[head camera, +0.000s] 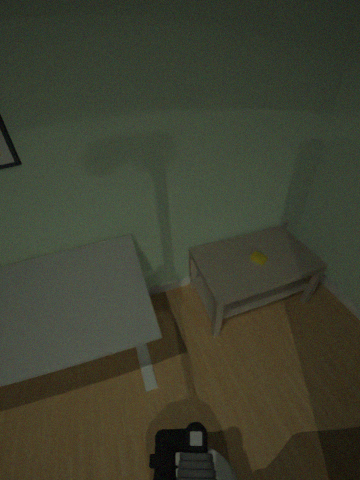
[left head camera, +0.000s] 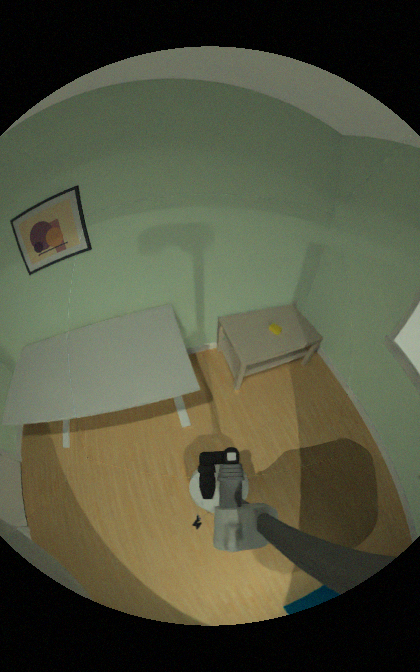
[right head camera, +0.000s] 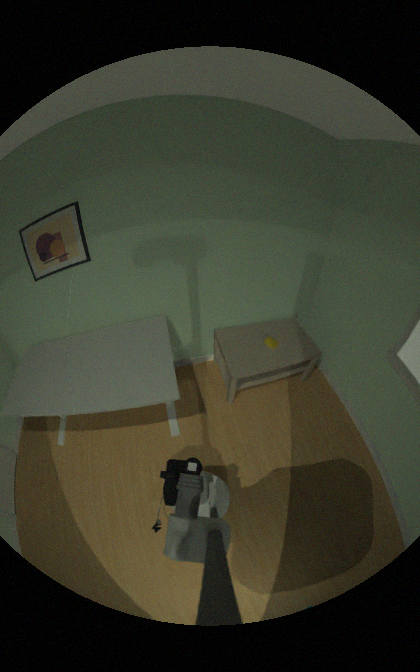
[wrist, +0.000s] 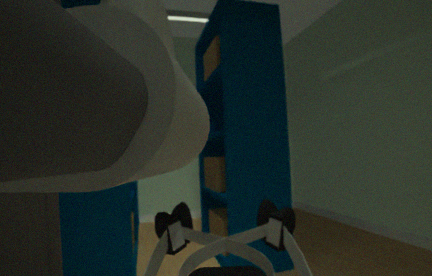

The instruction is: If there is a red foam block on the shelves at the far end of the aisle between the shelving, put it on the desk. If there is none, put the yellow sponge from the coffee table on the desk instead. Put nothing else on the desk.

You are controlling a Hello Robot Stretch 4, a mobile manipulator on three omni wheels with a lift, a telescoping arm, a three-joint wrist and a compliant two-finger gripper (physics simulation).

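Where they show: gripper, fingertip midpoint: (left head camera: 208,528) (wrist: 224,217); robot's base, origin of the base link: (left head camera: 217,485).
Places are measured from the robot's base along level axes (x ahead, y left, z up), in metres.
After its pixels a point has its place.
The yellow sponge (head camera: 259,258) {x 1.211, y -0.483, z 0.466 m} (left head camera: 275,329) {x 1.207, y -0.483, z 0.463 m} (right head camera: 271,342) lies on the coffee table (head camera: 225,265) {x 1.192, y -0.238, z 0.422 m} (left head camera: 250,345) {x 1.050, y -0.240, z 0.422 m} (right head camera: 245,357), right of the desk. The grey desk (head camera: 75,310) {x 0.634, y 0.560, z 0.693 m} (left head camera: 110,365) {x 0.621, y 0.685, z 0.693 m} (right head camera: 100,372) stands against the green wall with nothing seen on its top. My gripper (wrist: 224,217) {x -0.146, y 0.067, z 0.748 m} is open in the wrist view, its fingertips apart with nothing between them. The blue shelving (wrist: 257,125) {x -1.736, y 0.210, z 0.983 m} stands beyond it, with brown boxes on its shelves; a red foam block does not show. Part of the shelving is hidden behind a pale rounded robot part.
A second blue shelving unit (wrist: 97,225) {x -1.384, y -0.757, z 0.414 m} shows at the lower left of the wrist view, across a gap. A framed picture (left head camera: 50,230) {x 1.008, y 1.092, z 1.482 m} (right head camera: 56,242) hangs above the desk. A white panel (left head camera: 410,340) {x 0.651, y -1.489, z 0.947 m} (right head camera: 412,355) is on the right wall.
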